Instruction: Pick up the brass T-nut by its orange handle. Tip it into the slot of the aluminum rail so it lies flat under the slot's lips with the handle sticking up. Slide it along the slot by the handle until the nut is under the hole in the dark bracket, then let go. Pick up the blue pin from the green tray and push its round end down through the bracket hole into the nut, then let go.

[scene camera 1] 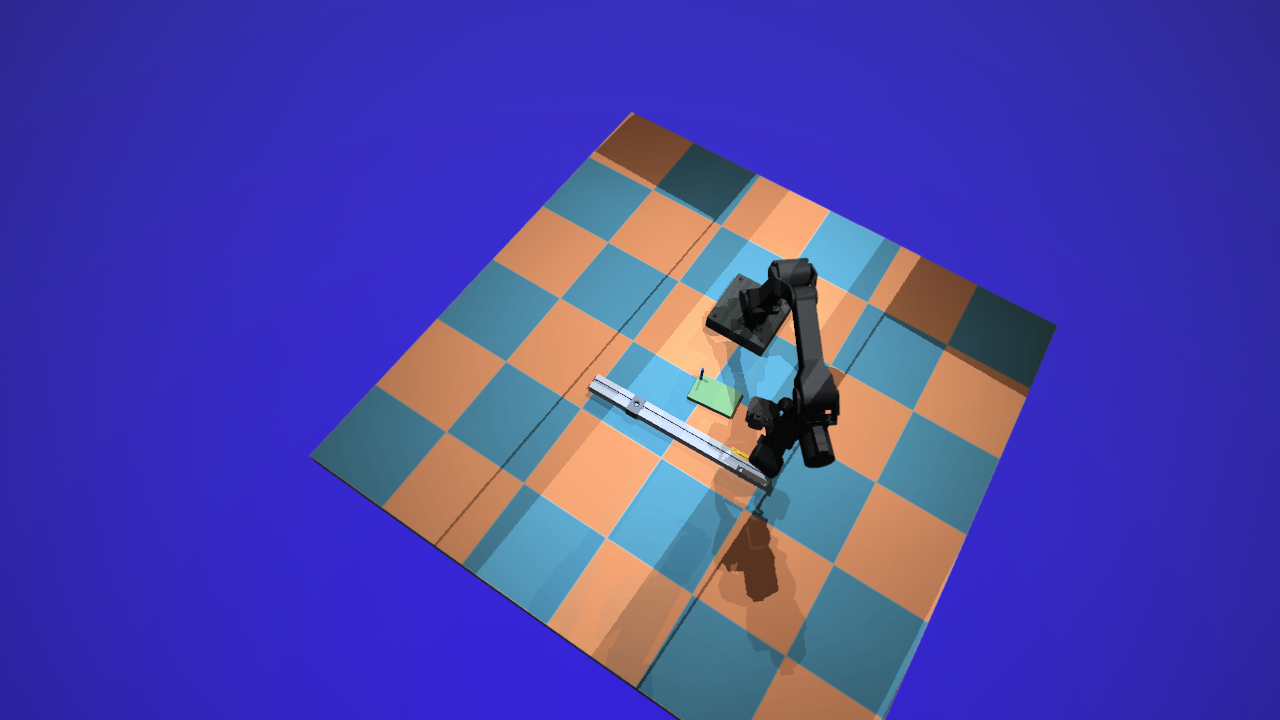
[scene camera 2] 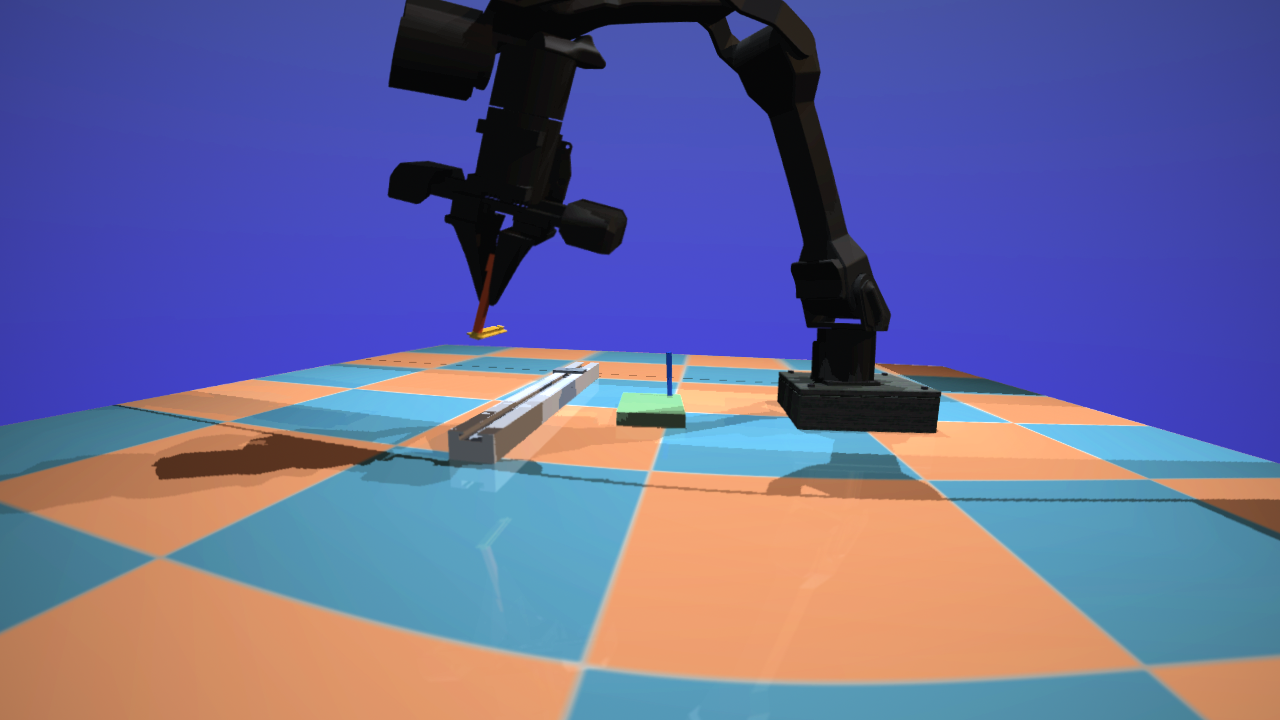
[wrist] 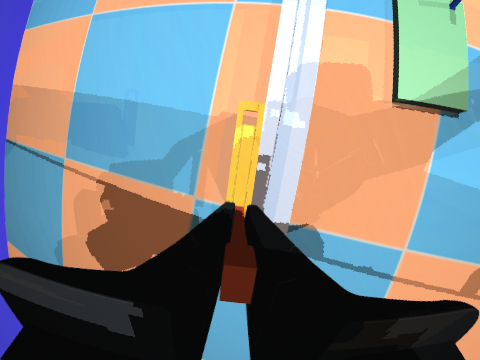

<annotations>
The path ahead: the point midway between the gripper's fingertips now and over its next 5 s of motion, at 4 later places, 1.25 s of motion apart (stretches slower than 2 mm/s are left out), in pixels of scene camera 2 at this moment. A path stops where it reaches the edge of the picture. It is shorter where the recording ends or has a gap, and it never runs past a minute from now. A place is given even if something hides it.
My gripper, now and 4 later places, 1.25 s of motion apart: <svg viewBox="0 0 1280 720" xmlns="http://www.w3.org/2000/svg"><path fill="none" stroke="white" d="M488 303L490 304L496 304L505 304L510 330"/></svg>
</annotations>
